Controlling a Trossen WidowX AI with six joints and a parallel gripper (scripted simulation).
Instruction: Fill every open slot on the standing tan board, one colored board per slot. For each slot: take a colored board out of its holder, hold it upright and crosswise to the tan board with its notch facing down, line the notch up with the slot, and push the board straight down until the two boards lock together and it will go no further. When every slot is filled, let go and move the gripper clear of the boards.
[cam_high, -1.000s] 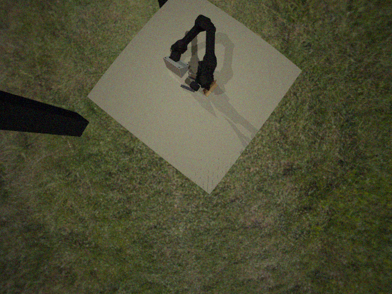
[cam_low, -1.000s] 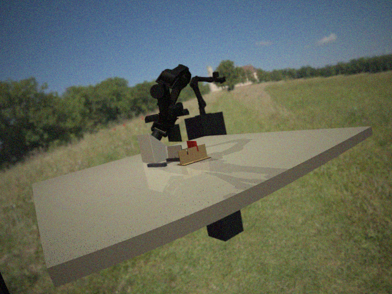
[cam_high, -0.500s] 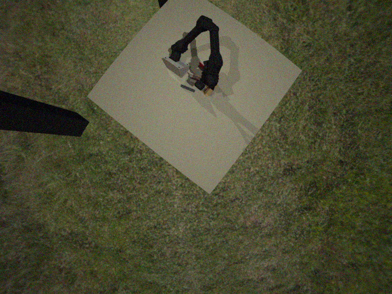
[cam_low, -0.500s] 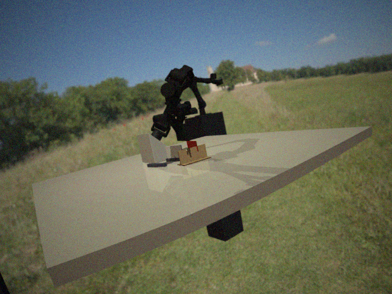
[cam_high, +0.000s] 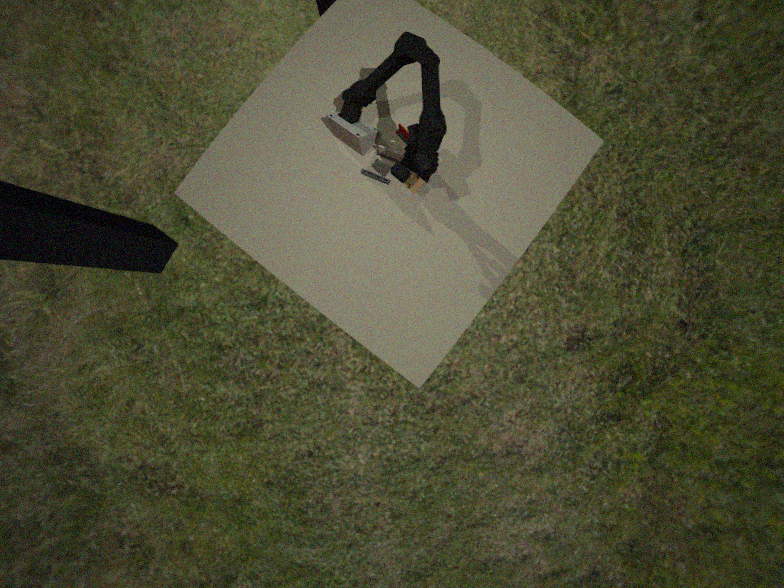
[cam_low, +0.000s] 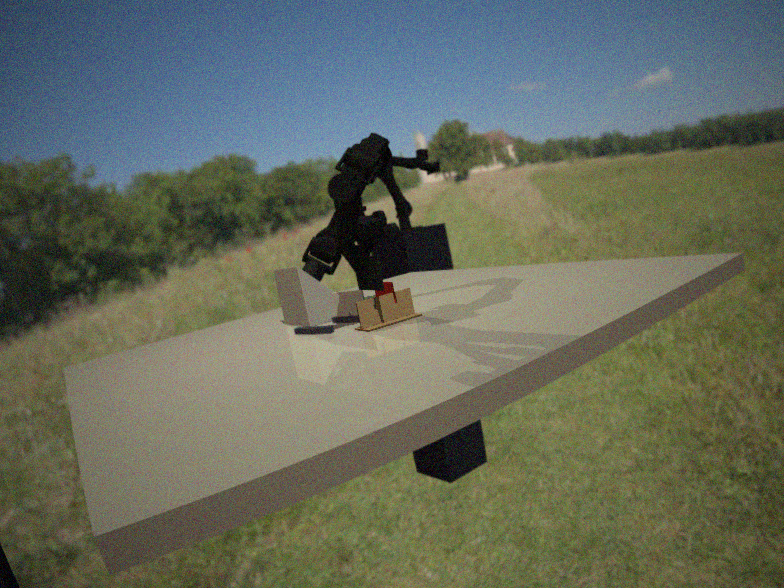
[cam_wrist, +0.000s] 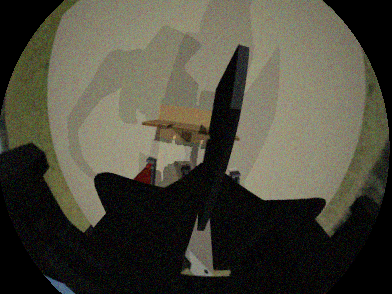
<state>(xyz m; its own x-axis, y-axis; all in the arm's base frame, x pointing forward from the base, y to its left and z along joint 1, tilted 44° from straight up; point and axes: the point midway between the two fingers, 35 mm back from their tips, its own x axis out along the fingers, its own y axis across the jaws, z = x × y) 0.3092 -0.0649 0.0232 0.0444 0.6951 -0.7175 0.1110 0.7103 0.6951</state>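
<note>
The tan board lies 80 mm below my gripper tip, 30 mm ahead of it and 20 mm to the left of it. Round my gripper tip: dark board (30 mm ahead); red board (120 mm to the left, 100 mm behind, 70 mm below).
</note>
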